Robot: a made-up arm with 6 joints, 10 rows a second.
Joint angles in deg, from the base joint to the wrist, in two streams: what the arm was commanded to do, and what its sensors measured. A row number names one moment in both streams.
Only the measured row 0 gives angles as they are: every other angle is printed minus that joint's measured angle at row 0.
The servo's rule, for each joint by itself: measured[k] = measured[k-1] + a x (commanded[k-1-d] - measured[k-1]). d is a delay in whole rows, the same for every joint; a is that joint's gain. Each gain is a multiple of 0.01, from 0.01 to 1. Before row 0 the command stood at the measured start. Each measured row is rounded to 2 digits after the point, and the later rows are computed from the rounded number. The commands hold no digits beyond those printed.
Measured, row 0:
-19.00 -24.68 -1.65 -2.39 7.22 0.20
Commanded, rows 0 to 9:
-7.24 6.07 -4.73 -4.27 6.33 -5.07
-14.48 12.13 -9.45 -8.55 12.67 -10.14
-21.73 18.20 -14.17 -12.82 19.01 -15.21
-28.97 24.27 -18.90 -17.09 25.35 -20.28
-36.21 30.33 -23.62 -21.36 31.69 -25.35
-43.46 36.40 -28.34 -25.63 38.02 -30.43
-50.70 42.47 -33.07 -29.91 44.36 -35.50
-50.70 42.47 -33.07 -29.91 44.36 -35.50
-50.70 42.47 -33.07 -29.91 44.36 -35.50
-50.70 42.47 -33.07 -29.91 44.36 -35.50
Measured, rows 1 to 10:
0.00 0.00 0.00 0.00 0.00 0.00
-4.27 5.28 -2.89 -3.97 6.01 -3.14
-10.29 11.24 -6.89 -8.23 12.34 -7.48
-17.04 17.30 -11.33 -12.50 18.68 -12.27
-24.08 23.36 -15.95 -16.77 25.02 -17.24
-31.24 29.42 -20.63 -21.04 31.36 -22.27
-38.45 35.49 -25.33 -25.31 37.69 -27.33
-45.68 41.56 -30.05 -29.59 44.03 -32.40
-48.64 42.35 -31.89 -29.89 44.34 -34.32
-49.86 42.45 -32.61 -29.91 44.36 -35.05
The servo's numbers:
d 1
a 0.59 0.87 0.61 0.93 0.95 0.62

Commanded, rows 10 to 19:
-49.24 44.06 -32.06 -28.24 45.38 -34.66
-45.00 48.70 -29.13 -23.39 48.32 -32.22
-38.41 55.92 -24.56 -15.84 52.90 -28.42
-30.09 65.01 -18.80 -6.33 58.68 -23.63
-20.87 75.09 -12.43 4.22 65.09 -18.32
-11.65 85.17 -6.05 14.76 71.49 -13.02
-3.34 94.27 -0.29 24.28 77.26 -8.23
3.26 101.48 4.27 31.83 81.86 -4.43
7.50 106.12 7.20 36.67 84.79 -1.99
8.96 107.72 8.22 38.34 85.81 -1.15
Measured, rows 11 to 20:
-50.36 42.47 -32.89 -29.91 44.36 -35.33
-49.70 43.85 -32.38 -28.36 45.33 -34.91
-46.93 48.07 -30.40 -23.74 48.17 -33.24
-41.90 54.90 -26.84 -16.39 52.66 -30.25
-34.93 63.70 -21.94 -7.03 58.38 -26.15
-26.63 73.61 -16.14 3.43 64.75 -21.30
-17.79 83.67 -9.99 13.97 71.15 -16.17
-9.26 92.89 -4.07 23.56 76.95 -11.25
-1.87 100.36 1.02 31.25 81.61 -7.02
3.66 105.37 4.79 36.29 84.63 -3.90

